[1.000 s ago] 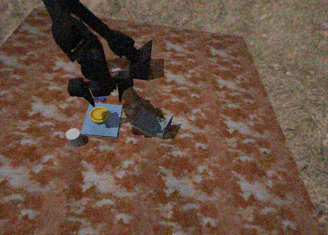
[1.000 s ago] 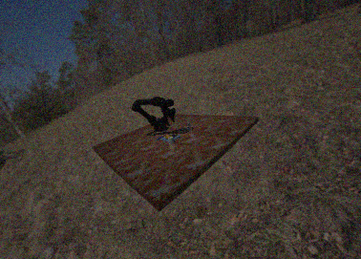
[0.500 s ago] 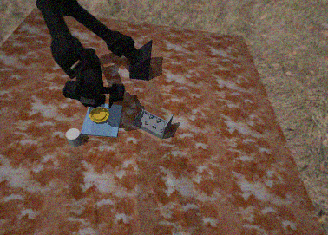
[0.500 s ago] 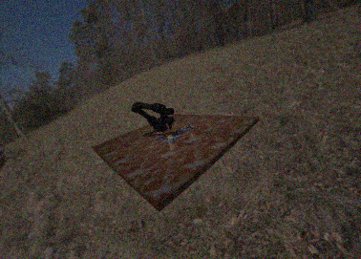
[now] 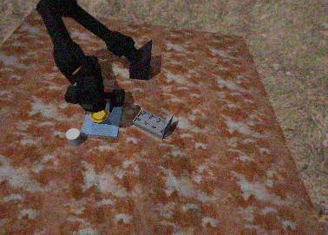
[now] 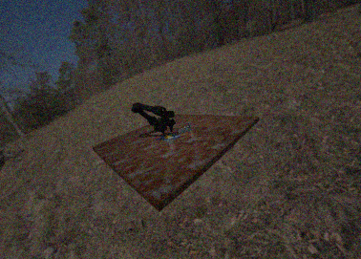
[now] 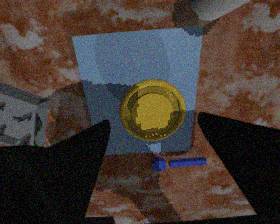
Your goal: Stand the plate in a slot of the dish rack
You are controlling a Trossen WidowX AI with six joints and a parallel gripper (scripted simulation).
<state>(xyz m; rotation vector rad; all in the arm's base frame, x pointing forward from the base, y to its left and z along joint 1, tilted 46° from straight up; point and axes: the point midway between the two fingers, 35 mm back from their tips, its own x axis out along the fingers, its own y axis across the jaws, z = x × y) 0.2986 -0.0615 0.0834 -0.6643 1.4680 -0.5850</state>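
The yellow plate is 30 mm below my gripper tip. The rest, counted from my gripper tip: grey dish rack 10 mm ahead, 200 mm to the left, 20 mm below; then small blue spoon 100 mm behind, 40 mm to the right, 40 mm below; then white cylindrical cup 110 mm ahead, 60 mm to the right, 20 mm below.
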